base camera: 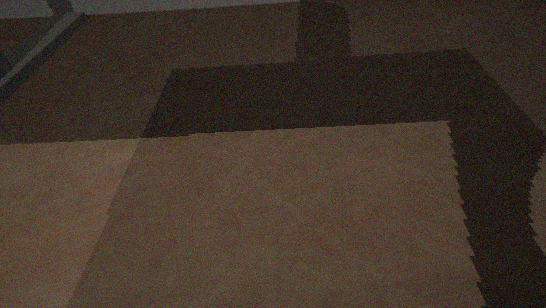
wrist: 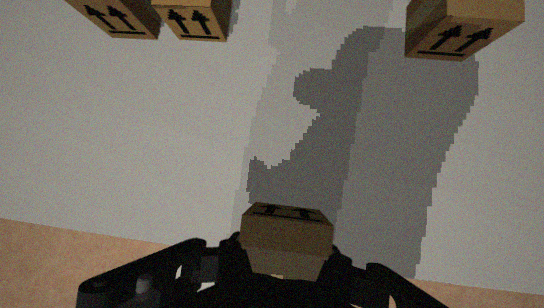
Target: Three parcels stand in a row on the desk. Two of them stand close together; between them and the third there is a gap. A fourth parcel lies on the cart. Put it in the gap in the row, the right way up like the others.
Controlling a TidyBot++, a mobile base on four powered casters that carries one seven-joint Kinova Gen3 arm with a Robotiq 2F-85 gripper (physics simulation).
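Places are measured from the arm's base along level axes (x ahead, y left, z up), in millimetres.
Pixels of known places: gripper, fingertip midpoint: (wrist: 283,243).
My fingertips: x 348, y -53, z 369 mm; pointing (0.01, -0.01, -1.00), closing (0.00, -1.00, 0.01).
Observation:
Ahead of a thing's pixels: the offset from my fingertips to its top centre. "*": to the spot under its first point. Level surfaces: height alone.
In the wrist view, two cardboard parcels @[* 193 mm ahead, 176 mm left, 17 mm down] (wrist: 131,21) @[* 193 mm ahead, 100 mm left, 13 mm down] (wrist: 200,20) stand close together at the upper left of the grey-white desk @[46 mm down] (wrist: 125,130). A third parcel @[* 188 mm ahead, 127 mm right, 3 mm up] (wrist: 462,25) stands at the upper right, across a wide gap. Their black arrows point up the picture, with the bar at the base. My gripper (wrist: 283,243) is shut on the fourth parcel, nearer the camera than the row. That parcel's arrow face shows strongly foreshortened at its far side, with the bar along the near edge; whether it is the right way up is hard to tell. The base camera does not show the parcels.
A dark, jagged shadow (wrist: 390,150) lies across the desk between the gripper and the right parcel. The desk's near edge runs along the lower wrist view, with tan floor @[766 mm down] (wrist: 50,255) beyond it. The base camera shows brown floor (base camera: 280,215) with broad shadows and a dark slanted bar (base camera: 42,49) at the upper left.

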